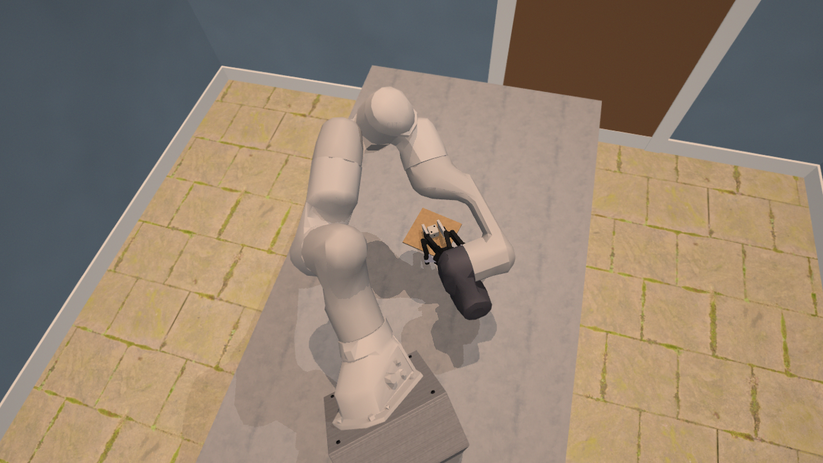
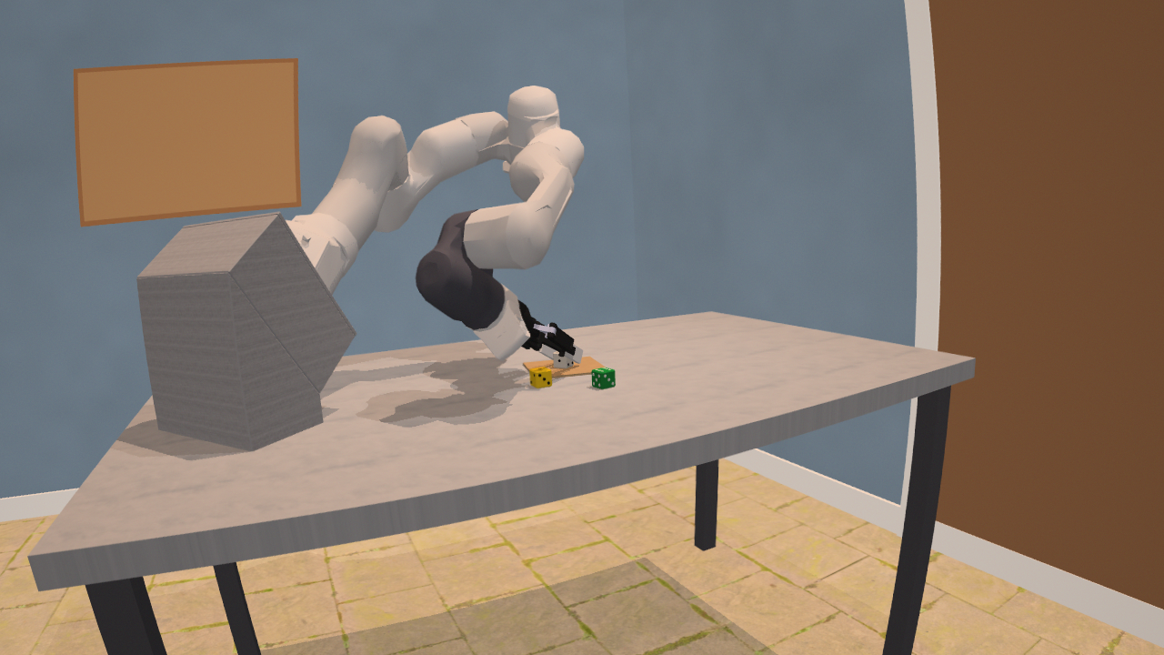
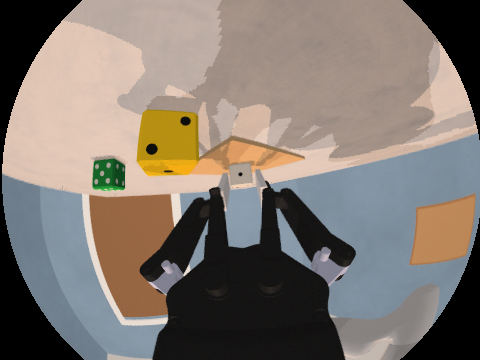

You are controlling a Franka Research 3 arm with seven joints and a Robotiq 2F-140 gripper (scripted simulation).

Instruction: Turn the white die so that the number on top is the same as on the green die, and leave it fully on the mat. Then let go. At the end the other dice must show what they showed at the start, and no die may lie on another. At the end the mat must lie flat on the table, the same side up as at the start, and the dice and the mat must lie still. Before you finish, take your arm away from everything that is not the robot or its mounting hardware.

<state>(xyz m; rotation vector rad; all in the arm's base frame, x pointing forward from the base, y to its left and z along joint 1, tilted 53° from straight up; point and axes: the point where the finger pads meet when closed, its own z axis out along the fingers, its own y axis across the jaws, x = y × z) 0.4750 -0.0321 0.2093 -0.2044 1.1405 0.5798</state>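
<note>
Now: hand 20 mm above the white die. The rest, counted from my hand: mat 30 mm below, 10 mm to the left, 10 mm ahead; then yellow die 110 mm to the right, 60 mm behind, 20 mm below; then green die 160 mm to the right, 30 mm ahead, 20 mm below.
</note>
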